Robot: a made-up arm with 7 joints.
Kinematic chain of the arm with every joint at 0, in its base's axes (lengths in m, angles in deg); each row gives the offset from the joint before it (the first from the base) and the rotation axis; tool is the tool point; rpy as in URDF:
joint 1: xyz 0 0 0.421 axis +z
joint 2: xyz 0 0 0 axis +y
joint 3: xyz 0 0 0.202 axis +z
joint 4: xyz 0.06 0 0 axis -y
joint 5: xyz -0.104 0 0.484 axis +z
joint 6: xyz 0 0 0 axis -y
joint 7: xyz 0.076 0 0 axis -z
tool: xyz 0 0 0 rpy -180 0 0
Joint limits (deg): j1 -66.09..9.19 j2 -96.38..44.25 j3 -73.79..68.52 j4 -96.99..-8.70 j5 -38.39..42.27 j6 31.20..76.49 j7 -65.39..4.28
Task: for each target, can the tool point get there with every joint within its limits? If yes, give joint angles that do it. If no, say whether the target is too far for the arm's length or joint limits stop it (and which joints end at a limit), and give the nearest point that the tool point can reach.
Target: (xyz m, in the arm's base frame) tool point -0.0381 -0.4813 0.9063
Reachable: yes | joints -32.30 -30.35 -44.53 -87.73 8.90 72.32 -56.08
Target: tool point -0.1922 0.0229 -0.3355
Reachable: no: joint limits stop it (at a limit: joint 1, joint 2, joint 4, joint 6) | nearest point 0.0267 -0.5534 0.1647 | short by 0.794 m
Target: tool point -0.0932 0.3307 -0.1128
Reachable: no: joint limits stop it (at a limit: joint 1, joint 2, joint 3, joint 4, joint 5, joint 6) | nearest point -0.2067 0.6983 0.3302 | short by 0.587 m
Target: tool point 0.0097 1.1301 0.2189
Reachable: no: too far | nearest point -0.0582 0.7704 0.4241 | short by 0.420 m
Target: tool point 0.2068 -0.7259 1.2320
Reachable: no: too far | nearest point 0.1449 -0.5085 0.9891 | short by 0.332 m
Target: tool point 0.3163 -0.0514 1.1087
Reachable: yes | joints -54.30 3.61 52.67 -31.24 -10.01 54.92 -31.55
